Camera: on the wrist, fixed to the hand. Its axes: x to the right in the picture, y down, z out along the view.
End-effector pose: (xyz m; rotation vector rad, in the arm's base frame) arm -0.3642 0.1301 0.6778 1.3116 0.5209 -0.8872
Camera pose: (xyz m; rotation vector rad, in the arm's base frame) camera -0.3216 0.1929 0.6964 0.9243 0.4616 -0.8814
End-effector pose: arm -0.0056 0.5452 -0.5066 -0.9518 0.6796 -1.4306
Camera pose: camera -0.0371 0.5380 -0.5777 -1.3196 0.7621 -1.2084
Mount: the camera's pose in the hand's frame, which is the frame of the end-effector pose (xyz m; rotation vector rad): -0.0059 0.0459 -0.0629 -0.3133 -0.2123 0.0143
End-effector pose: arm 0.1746 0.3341 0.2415 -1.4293 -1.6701 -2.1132
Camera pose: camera 0.1667 0.2629 0.2725 1.6267 1.2891 2.1392
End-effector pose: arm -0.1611 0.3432 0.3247 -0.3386 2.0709 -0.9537
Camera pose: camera -0.2017 0.4096 0.3187 -0.5622 2.0198 -0.5555
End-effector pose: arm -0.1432 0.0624 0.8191 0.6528 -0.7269 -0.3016
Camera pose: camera -0.1020 0.1282 0.8103 0.3206 -0.8647 -0.4658
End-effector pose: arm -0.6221 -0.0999 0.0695 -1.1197 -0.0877 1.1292
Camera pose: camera -0.6202 -0.1469 0.0072 -1.2729 -0.4352 1.2737
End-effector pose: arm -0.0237 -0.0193 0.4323 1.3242 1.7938 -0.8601
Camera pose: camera 0.0113 0.0423 0.4651 1.0051 1.6696 -0.6526
